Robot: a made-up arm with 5 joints.
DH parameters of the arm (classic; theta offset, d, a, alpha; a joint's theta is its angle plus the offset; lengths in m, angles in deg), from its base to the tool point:
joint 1: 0 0.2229 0 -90
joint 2: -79.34 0 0.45 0
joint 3: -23.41 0 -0.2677 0
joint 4: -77.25 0 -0.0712 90
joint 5: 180 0.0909 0 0
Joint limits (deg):
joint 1: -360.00..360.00
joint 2: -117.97..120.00
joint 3: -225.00..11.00
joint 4: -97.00..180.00
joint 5: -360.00..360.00
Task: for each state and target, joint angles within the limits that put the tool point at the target. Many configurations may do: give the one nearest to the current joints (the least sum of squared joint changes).
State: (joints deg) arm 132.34 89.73 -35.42 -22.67 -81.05
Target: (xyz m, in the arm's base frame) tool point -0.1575 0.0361 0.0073
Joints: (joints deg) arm 167.09 78.72 -1.37 -15.50 -81.05
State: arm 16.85 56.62 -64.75 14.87 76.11
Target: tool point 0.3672 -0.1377 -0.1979
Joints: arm -20.56 84.78 -61.03 16.66 76.11
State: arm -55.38 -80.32 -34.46 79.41 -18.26
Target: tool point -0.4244 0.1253 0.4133
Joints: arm -16.45 -117.97 -71.19 96.11 -18.26
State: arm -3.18 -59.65 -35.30 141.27 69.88
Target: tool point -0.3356 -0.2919 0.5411
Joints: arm 41.02 -94.68 -96.71 125.91 69.88
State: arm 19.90 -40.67 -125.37 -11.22 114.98
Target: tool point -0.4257 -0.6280 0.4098
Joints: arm 55.87 -80.31 -154.30 -36.34 114.98
